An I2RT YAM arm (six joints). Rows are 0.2 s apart.
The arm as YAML. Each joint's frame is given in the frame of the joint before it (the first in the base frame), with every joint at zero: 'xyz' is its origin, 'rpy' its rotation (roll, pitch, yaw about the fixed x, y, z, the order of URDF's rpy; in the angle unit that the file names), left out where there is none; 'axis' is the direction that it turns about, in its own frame. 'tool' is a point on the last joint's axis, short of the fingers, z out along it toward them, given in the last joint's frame.
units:
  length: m
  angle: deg
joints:
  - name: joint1
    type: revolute
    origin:
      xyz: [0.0, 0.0, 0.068]
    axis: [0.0, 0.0, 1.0]
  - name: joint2
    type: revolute
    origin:
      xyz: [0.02, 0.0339, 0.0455]
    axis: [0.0, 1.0, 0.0]
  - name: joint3
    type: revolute
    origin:
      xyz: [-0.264, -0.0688, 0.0]
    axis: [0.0, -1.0, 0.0]
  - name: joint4
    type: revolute
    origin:
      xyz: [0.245, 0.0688, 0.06]
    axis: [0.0, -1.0, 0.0]
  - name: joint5
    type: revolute
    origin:
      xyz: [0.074, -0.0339, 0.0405]
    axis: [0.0, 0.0, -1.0]
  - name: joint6
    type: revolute
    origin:
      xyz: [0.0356, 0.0, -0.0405]
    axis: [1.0, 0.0, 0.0]
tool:
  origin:
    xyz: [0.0, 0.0, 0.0]
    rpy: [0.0, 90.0, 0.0]
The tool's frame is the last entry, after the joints.
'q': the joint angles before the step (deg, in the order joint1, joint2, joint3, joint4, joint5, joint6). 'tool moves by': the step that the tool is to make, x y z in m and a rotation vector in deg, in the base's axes. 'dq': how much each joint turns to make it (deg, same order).
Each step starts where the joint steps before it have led.
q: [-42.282, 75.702, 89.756, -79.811, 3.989, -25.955]
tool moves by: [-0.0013, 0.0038, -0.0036, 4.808, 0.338, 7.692]
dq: [-0.501, 0.381, 0.003, -3.031, -6.207, -6.293]
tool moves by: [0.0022, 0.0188, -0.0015, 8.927, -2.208, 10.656]
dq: [2.458, -0.207, 0.031, -5.197, -10.314, -5.258]
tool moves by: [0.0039, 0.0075, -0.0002, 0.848, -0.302, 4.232]
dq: [2.046, -0.007, -0.008, -0.744, -1.401, -1.931]
